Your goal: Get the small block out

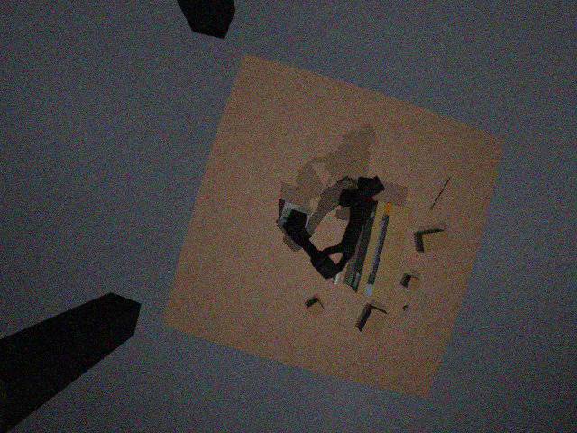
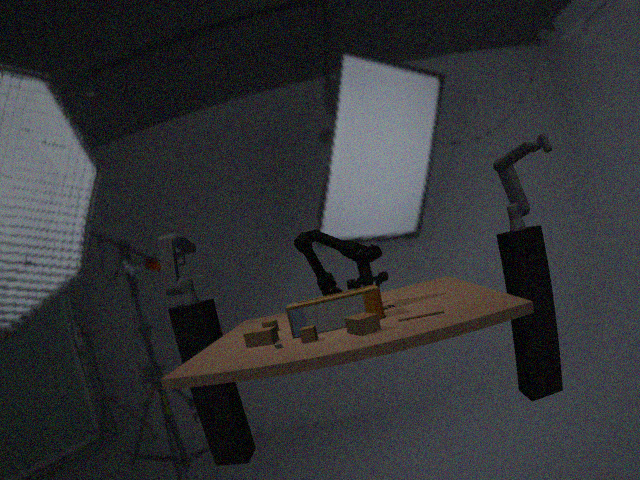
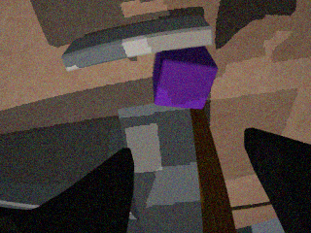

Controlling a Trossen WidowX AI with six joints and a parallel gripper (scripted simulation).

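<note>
Right now my gripper tip is 50 mm above the purple block and 10 mm past it. Round my gripper tip: thin rod: 340 mm ahead, 160 mm to the left, 70 mm below; tiny piece: 390 mm to the right, 340 mm ahead, 60 mm below; clear-fronted box: 170 mm to the right, 80 mm ahead, 10 mm below.
</note>
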